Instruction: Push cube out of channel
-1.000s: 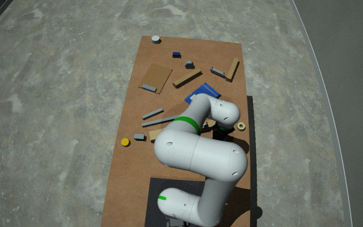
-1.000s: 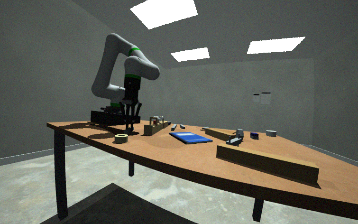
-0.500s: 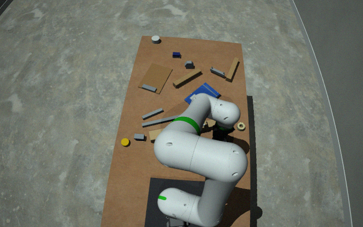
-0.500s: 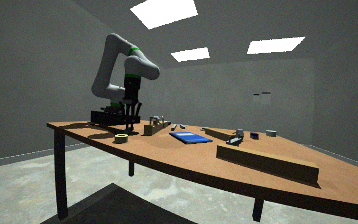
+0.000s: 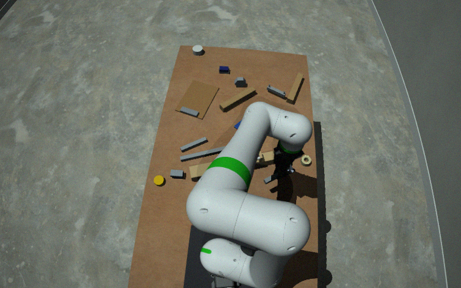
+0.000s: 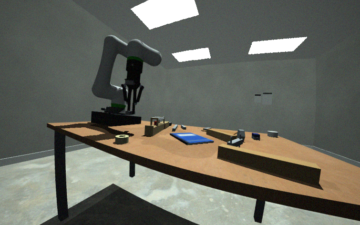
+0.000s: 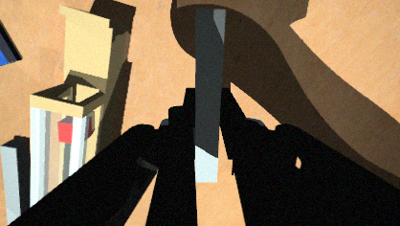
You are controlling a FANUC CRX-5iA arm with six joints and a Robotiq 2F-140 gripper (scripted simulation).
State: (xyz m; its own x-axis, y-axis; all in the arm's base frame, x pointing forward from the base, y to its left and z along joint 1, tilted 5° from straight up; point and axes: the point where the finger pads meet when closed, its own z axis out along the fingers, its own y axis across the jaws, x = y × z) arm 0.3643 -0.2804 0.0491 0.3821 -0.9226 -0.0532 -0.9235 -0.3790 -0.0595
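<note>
The wooden channel is 15 cm to the left of my hand, 11 cm ahead of it and 9 cm below it. The rest, counted from my hand: short grey bar 3 cm below; then red cube 12 cm ahead, 10 cm to the left, 8 cm below; then tape roll 18 cm to the right, 13 cm below, 10 cm ahead.
</note>
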